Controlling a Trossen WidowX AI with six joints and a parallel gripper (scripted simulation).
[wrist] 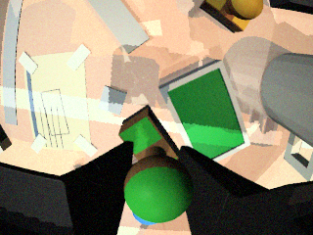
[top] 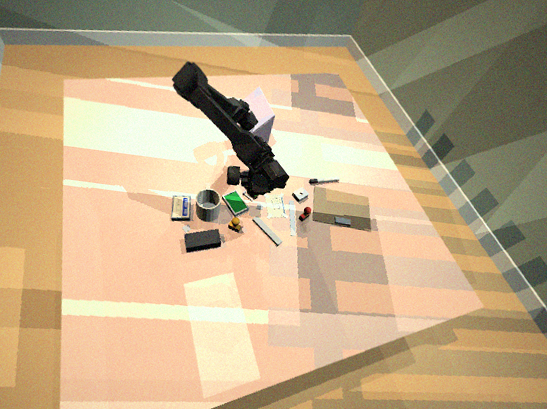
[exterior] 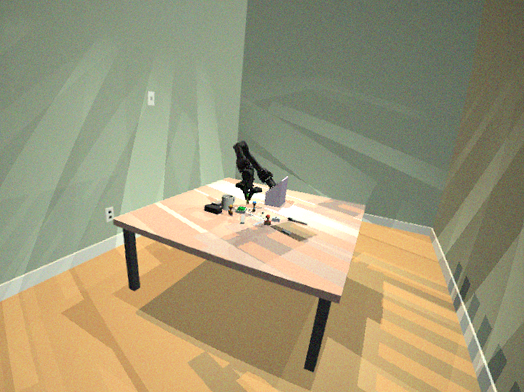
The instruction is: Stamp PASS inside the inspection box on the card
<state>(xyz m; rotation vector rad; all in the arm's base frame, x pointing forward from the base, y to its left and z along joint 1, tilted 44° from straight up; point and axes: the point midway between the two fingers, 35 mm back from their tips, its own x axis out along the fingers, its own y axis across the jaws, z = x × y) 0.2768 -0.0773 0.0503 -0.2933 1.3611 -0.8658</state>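
My gripper tip is 3 cm short of the white card, 9 cm to the right of it and 9 cm above it. From my gripper tip the other things lie so: green stamp: right at my gripper tip; green ink pad: 2 cm behind, 5 cm to the right, 9 cm below; yellow stamp: 7 cm ahead, 9 cm to the right, 7 cm below.
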